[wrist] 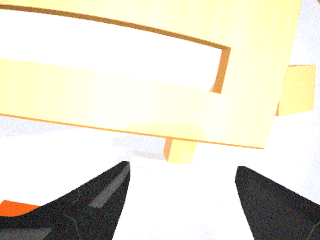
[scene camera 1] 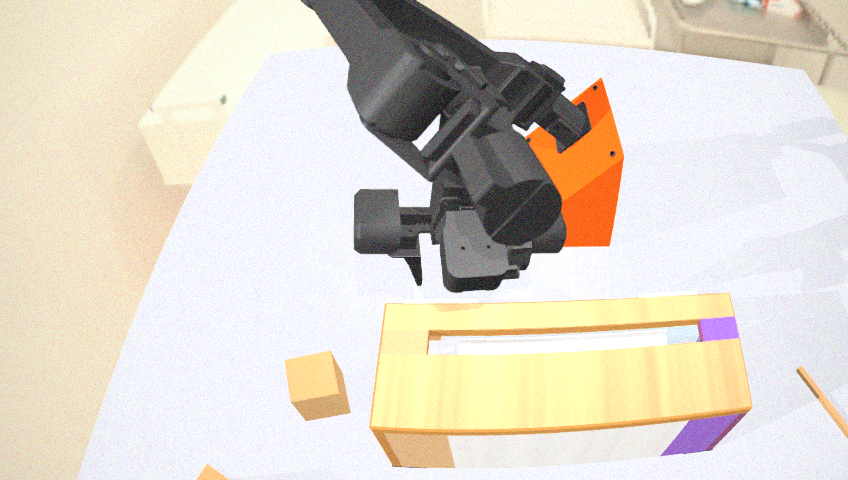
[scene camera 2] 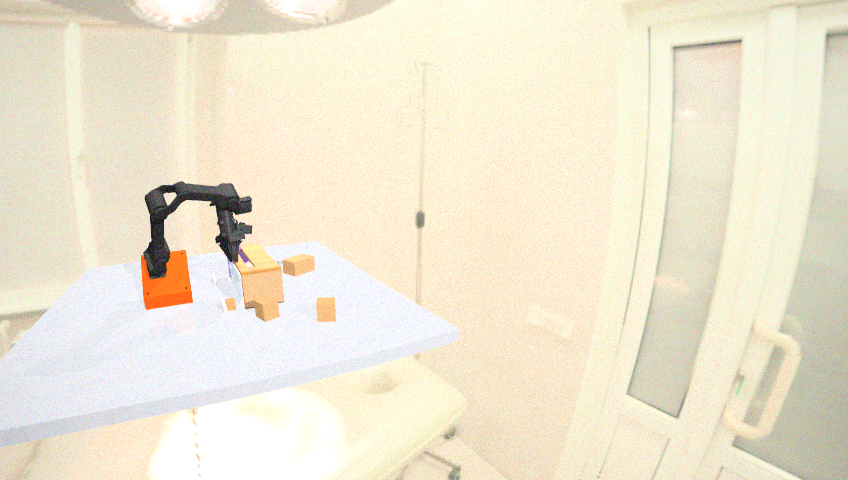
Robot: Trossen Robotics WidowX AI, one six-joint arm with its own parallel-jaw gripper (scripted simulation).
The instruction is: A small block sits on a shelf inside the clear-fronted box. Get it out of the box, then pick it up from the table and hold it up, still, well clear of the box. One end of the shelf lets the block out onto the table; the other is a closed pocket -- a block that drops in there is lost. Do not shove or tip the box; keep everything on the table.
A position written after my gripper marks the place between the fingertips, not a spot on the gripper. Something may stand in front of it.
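Observation:
Wooden box [scene camera 1: 572,382] [wrist: 216,79] [scene camera 2: 256,274]; small tan block [wrist: 182,152]; larger tan cube [scene camera 1: 316,384]. My gripper [scene camera 1: 450,282] [wrist: 183,171] [scene camera 2: 234,262] is visible too.

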